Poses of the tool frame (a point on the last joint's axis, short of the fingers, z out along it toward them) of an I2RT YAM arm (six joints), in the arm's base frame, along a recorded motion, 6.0 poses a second.
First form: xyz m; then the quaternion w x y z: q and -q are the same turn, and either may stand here.
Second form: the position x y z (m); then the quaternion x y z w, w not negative. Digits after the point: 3 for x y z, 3 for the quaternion.
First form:
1: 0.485, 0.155, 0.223, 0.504, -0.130, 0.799, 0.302
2: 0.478, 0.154, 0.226, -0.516, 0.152, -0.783, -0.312
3: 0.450, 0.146, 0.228, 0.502, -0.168, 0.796, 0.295
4: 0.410, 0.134, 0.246, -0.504, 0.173, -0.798, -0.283
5: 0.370, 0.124, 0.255, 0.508, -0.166, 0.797, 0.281
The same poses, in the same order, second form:
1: 0.485, 0.155, 0.223, -0.130, 0.799, 0.302, 0.504
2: 0.478, 0.154, 0.226, -0.152, 0.783, 0.312, 0.516
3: 0.450, 0.146, 0.228, -0.168, 0.796, 0.295, 0.502
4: 0.410, 0.134, 0.246, -0.173, 0.798, 0.283, 0.504
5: 0.370, 0.124, 0.255, -0.166, 0.797, 0.281, 0.508
